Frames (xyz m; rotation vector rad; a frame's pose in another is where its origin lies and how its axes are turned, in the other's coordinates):
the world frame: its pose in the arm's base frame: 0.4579 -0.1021 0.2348 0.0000 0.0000 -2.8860
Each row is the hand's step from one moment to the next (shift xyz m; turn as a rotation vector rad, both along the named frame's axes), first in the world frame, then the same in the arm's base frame.
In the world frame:
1: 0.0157 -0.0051 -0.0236 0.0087 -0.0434 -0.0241
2: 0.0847 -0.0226 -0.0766 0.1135 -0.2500 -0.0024
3: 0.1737 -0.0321 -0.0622 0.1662 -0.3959 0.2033
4: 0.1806 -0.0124 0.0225 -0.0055 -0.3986 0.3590
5: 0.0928 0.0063 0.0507 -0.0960 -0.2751 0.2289
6: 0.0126 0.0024 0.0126 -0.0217 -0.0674 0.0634
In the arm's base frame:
1: -0.0165 0.0010 -0.0236 -0.0194 0.0398 -0.0241
2: -0.0877 0.0005 -0.0766 -0.1730 0.2132 -0.0024
3: -0.1762 -0.0129 -0.0622 -0.2609 0.3410 0.2033
4: -0.1779 -0.0337 0.0225 -0.0955 0.3870 0.3590
5: -0.0882 -0.0296 0.0507 0.0233 0.2904 0.2289
6: -0.0116 -0.0055 0.0126 0.0040 0.0707 0.0634

